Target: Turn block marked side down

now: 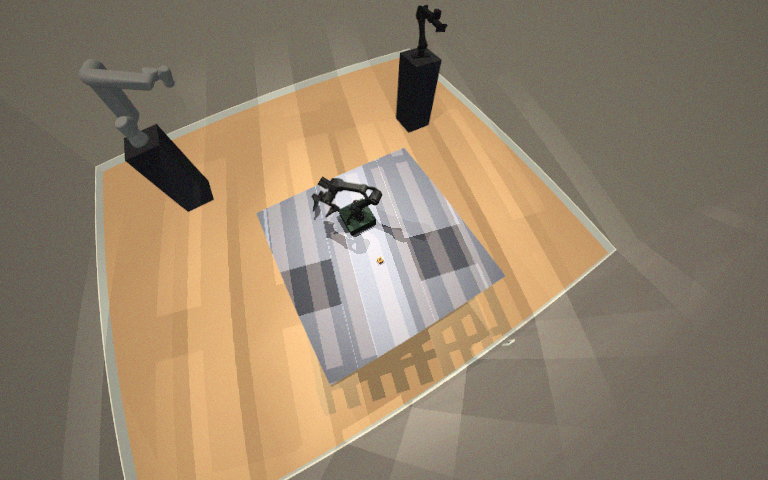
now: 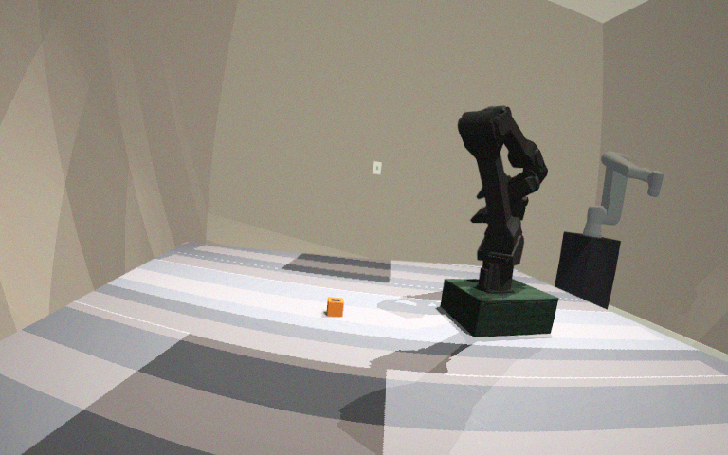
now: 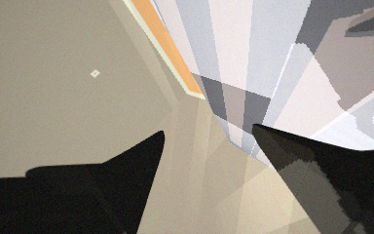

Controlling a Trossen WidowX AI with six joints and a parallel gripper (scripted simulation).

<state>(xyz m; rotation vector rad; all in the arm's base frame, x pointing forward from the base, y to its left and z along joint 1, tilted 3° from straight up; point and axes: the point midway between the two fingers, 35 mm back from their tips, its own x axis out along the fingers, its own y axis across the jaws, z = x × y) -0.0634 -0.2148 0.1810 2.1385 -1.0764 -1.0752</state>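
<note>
My gripper tip is 38 cm short of the orange block, 22 cm to the right of it and 21 cm above it.
</note>
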